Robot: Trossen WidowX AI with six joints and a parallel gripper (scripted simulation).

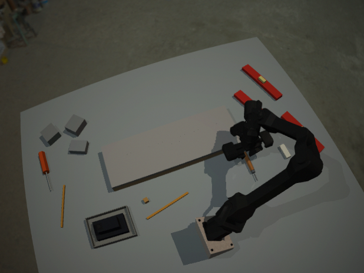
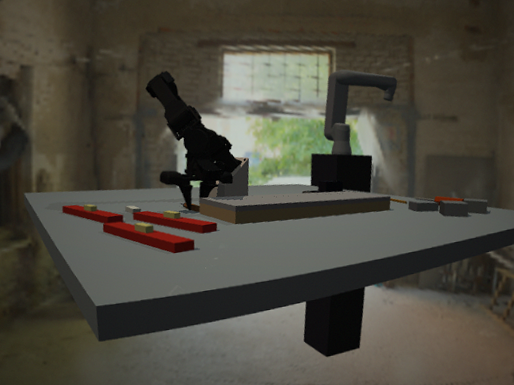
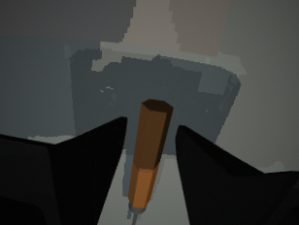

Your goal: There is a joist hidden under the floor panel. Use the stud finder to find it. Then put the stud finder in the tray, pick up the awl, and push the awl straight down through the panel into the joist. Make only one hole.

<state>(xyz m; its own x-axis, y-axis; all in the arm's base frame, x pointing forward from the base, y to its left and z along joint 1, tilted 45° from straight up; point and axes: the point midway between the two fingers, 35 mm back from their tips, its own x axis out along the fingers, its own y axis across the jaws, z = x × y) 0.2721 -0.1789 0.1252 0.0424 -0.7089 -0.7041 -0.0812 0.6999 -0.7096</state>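
The awl is 6 cm behind my gripper tip. Also, from my gripper tip: grey tray 55 cm to the left, 15 cm behind, 1 cm above; small white block 16 cm to the right, 2 cm behind; small cube 40 cm to the left, 7 cm behind, 1 cm above.
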